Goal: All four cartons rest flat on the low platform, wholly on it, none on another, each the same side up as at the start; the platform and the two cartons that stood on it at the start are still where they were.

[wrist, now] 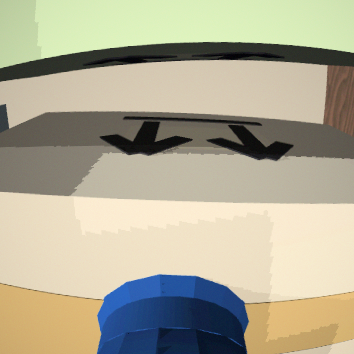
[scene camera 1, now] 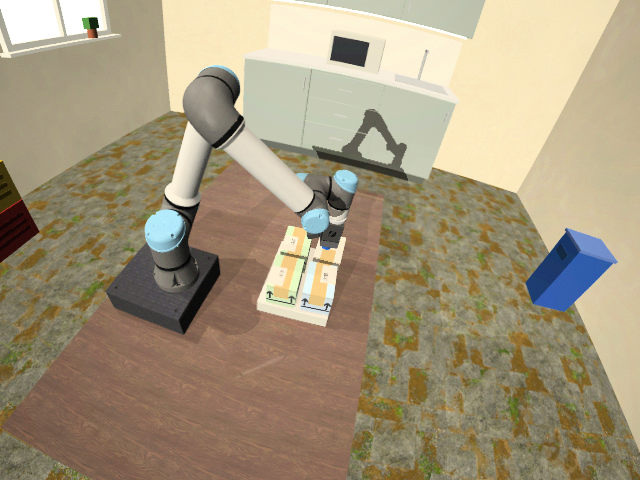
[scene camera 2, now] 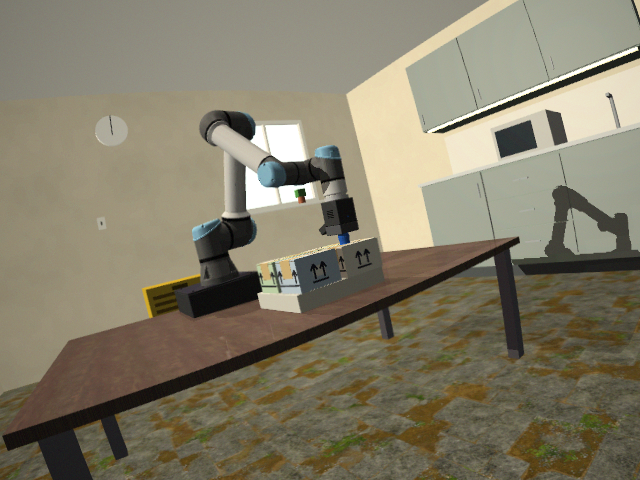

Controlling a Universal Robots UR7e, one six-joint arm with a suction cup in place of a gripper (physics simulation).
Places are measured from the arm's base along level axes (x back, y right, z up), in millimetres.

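Pixels of known places: end effector, tool point: [wrist: 174,291] [scene camera 1: 325,249]; arm's base, origin of the base link: [scene camera 1: 177,274] [scene camera 2: 220,280].
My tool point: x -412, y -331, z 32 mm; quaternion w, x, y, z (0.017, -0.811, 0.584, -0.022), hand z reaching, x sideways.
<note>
Ahead of a thing's pixels: the offset from my tool point to its middle. Level surfaces: height alone.
The beige carton @[dx -14, dy -8, dz -33 mm] [scene camera 1: 325,256] [scene camera 2: 364,258] [wrist: 175,225] stands upright at the back right of the low platform @[dx +45, dy +93, dz -103 mm] [scene camera 1: 292,313] [scene camera 2: 330,293] [wrist: 200,90], with no gap visible beneath it. My suction gripper [scene camera 1: 326,248] [scene camera 2: 343,238] [wrist: 172,310] has its blue cup on the beige carton's taped top and holds it. A green carton @[dx +105, dy +18, dz -34 mm] [scene camera 1: 293,242] [wrist: 200,25] stands at the back left, a strip of platform showing between it and the beige carton. Another green carton @[dx +77, dy +179, dz -34 mm] [scene camera 1: 283,279] [scene camera 2: 267,279] stands front left, a light-blue carton @[dx -35, dy +155, dz -34 mm] [scene camera 1: 318,284] [scene camera 2: 320,271] front right. The beige carton's far side is hidden.
The platform stands on the brown table @[dz -127 mm] [scene camera 1: 206,387] [scene camera 2: 155,356]. The arm's black base block [scene camera 1: 144,304] [scene camera 2: 227,299] is to the left. My forearm reaches over the table and the wrist hangs above the back of the platform. A blue bin [scene camera 1: 568,273] stands at the right.
</note>
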